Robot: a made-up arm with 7 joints. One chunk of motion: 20 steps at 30 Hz.
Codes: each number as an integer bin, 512 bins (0 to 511) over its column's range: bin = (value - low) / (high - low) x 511, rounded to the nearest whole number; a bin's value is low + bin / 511 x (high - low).
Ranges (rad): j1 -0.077..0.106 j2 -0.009..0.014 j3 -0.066..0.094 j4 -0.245..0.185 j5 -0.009..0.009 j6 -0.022..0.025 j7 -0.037..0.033
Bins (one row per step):
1: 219 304 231 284 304 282 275
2: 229 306 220 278 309 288 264
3: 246 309 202 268 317 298 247
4: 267 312 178 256 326 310 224
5: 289 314 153 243 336 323 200
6: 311 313 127 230 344 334 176
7: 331 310 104 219 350 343 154
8: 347 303 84 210 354 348 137
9: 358 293 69 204 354 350 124
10: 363 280 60 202 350 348 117
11: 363 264 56 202 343 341 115
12: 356 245 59 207 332 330 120
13: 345 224 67 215 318 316 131
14: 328 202 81 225 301 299 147
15: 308 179 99 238 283 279 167
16: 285 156 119 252 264 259 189
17: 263 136 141 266 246 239 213
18: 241 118 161 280 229 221 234
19: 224 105 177 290 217 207 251
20: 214 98 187 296 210 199 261
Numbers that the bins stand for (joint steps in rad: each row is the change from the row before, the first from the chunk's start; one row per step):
1: 0.00143 0.00468 0.00633 -0.00602 0.00171 0.00394 0.00067
2: 0.00501 0.00477 0.00288 -0.01107 0.00188 0.00449 -0.00084
3: 0.01110 0.00491 -0.00275 -0.01948 0.00217 0.00541 -0.00316
4: 0.01862 0.00504 -0.01027 -0.02958 0.00248 0.00651 -0.00632
5: 0.02650 0.00513 -0.01809 -0.04052 0.00284 0.00771 -0.00960
6: 0.03438 0.00509 -0.02623 -0.05146 0.00312 0.00872 -0.01289
7: 0.04154 0.00495 -0.03344 -0.06071 0.00333 0.00955 -0.01590
8: 0.04727 0.00464 -0.03970 -0.06829 0.00347 0.01001 -0.01823
9: 0.05121 0.00419 -0.04440 -0.07334 0.00347 0.01019 -0.02001
10: 0.05300 0.00360 -0.04721 -0.07502 0.00333 0.01001 -0.02097
11: 0.05300 0.00288 -0.04847 -0.07502 0.00308 0.00936 -0.02125
12: 0.05049 0.00203 -0.04753 -0.07081 0.00269 0.00835 -0.02056
13: 0.04655 0.00108 -0.04502 -0.06408 0.00220 0.00706 -0.01905
14: 0.04046 0.00009 -0.04064 -0.05567 0.00160 0.00550 -0.01686
15: 0.03330 -0.00094 -0.03500 -0.04473 0.00097 0.00366 -0.01412
16: 0.02506 -0.00198 -0.02874 -0.03295 0.00030 0.00182 -0.01111
17: 0.01719 -0.00288 -0.02185 -0.02116 -0.00033 -0.00002 -0.00782
18: 0.00931 -0.00369 -0.01559 -0.00938 -0.00093 -0.00167 -0.00495
19: 0.00322 -0.00427 -0.01058 -0.00097 -0.00136 -0.00296 -0.00262
20: -0.00036 -0.00459 -0.00745 0.00408 -0.00160 -0.00370 -0.00125

